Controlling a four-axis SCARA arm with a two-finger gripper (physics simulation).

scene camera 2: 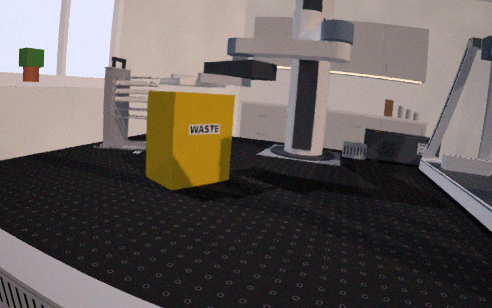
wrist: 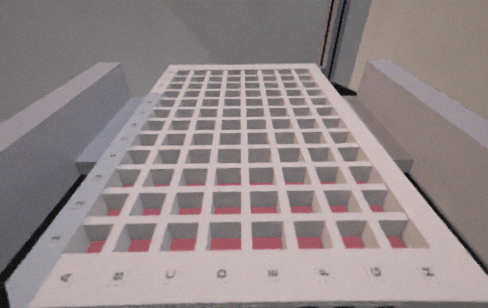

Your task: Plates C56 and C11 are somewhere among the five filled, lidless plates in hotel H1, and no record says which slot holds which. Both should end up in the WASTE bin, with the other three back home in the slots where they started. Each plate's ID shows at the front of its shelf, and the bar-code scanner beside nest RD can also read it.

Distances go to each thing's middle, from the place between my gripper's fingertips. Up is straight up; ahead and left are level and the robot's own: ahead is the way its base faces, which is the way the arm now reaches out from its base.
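Labels:
With the plate C56 (wrist: 249, 178) in sight, I find that my hand is 1 cm above it, 1 cm to the right of it and 2 cm past it.

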